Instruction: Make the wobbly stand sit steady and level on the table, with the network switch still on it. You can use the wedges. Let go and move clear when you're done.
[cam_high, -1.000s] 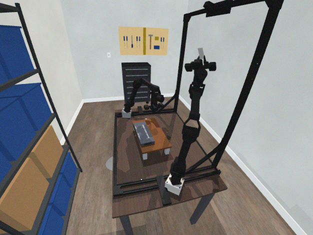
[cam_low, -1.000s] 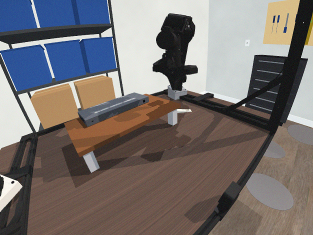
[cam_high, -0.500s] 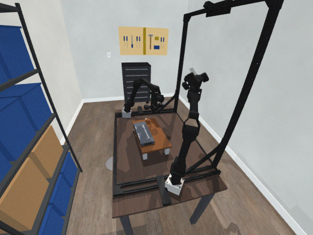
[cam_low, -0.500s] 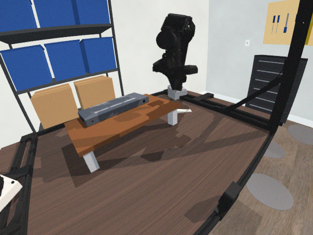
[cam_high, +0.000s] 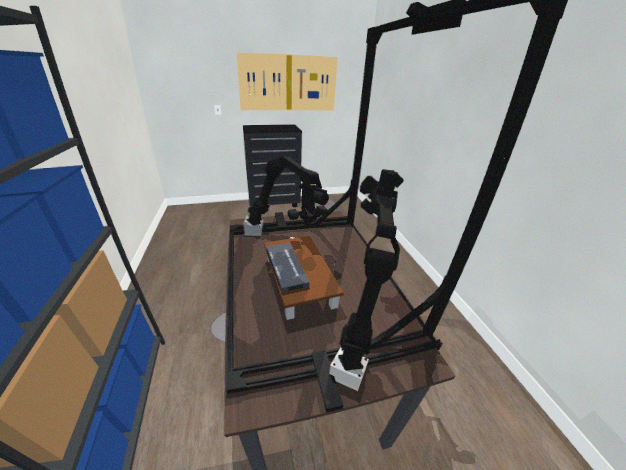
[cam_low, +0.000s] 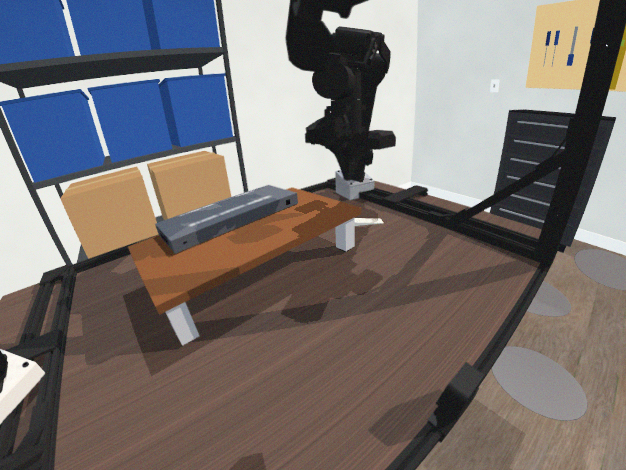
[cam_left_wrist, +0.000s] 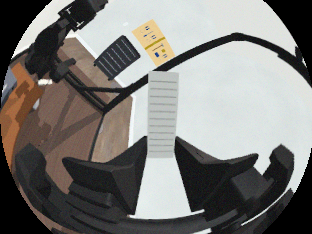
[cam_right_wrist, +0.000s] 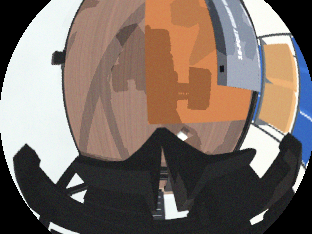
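Now: the white wedge 40 mm to the right of my left hand and 10 mm above it. Also, from my left hand: grey network switch: 390 mm ahead, 80 mm to the right, 310 mm below; stand: 330 mm ahead, 70 mm to the right, 380 mm below.
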